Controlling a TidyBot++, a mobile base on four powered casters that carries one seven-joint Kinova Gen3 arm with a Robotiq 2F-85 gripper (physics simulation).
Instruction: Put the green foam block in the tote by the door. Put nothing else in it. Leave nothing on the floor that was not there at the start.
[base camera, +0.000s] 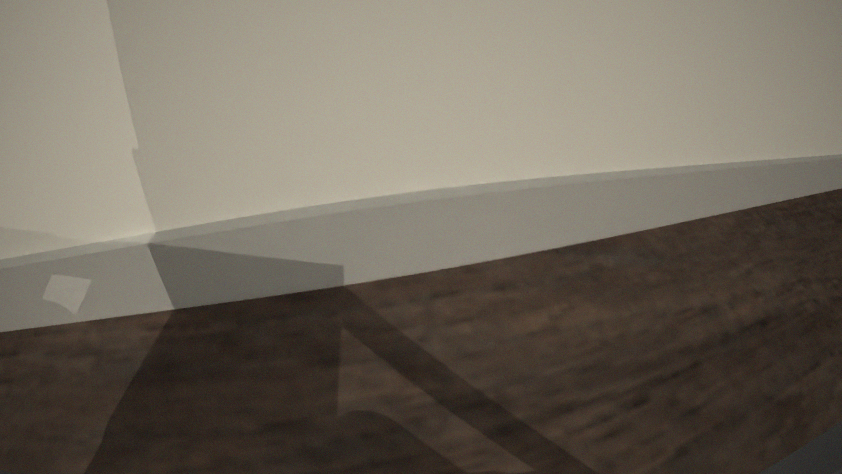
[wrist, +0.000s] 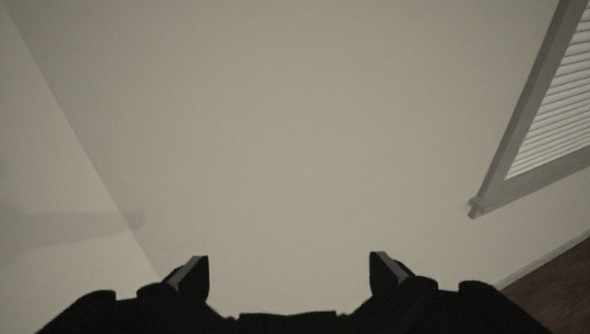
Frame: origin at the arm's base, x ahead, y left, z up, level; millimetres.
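Seen in the pictures: gripper, fingertip midpoint: (wrist: 289, 271).
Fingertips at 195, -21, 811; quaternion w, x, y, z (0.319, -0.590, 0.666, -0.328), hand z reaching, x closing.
Note:
A point is followed by its place in that frame, as x, y, z.
My gripper (wrist: 289, 271) {195, -21, 811} is open, its two dark fingers wide apart at the bottom of the wrist view, with bare wall showing between them. The green foam block does not show in either view. The tote and the door do not show in either view.
A pale wall (base camera: 471, 88) {454, -74, -209} (wrist: 290, 125) {446, -47, 759} with a light baseboard (base camera: 471, 226) {445, -91, -345} runs close in front of the base. Dark wood floor (base camera: 589, 329) {363, -210, -397} (wrist: 565, 285) {667, -1374, -397} lies below it, with shadows across it. A window frame (wrist: 515, 125) {563, -525, 644} with blinds (wrist: 560, 115) {622, -706, 619} is at the right of the wrist view.

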